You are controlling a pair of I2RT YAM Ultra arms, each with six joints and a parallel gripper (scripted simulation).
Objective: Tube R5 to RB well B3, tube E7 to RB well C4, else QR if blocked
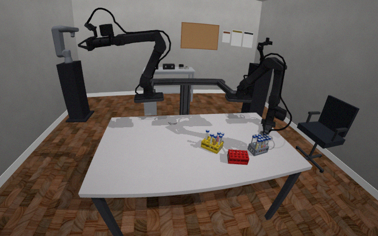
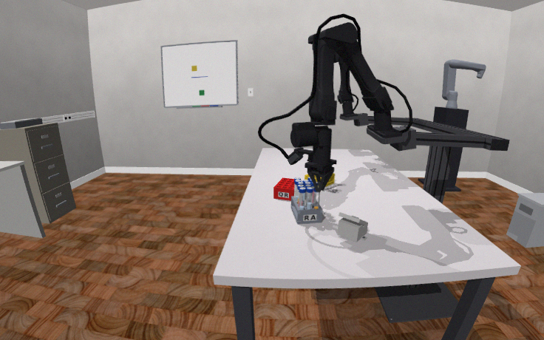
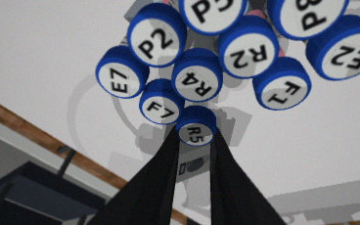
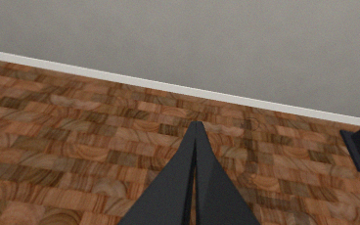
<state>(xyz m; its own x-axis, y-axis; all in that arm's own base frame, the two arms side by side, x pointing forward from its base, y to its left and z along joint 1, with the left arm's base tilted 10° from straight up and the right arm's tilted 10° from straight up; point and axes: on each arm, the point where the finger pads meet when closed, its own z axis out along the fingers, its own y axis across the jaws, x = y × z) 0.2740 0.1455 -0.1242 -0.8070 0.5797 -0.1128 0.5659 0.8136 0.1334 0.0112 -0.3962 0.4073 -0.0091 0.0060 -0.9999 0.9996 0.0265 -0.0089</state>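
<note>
The grey rack RA is 10 cm below my left hand, 5 cm to the right of it and 4 cm ahead of it. From my left hand the other things lie so: red rack QR: 24 cm to the right, 11 cm ahead, 10 cm below; then grey button box: 11 cm behind, 8 cm to the left, 8 cm below; then yellow rack RB: 38 cm to the right, 10 cm below, 4 cm behind.
</note>
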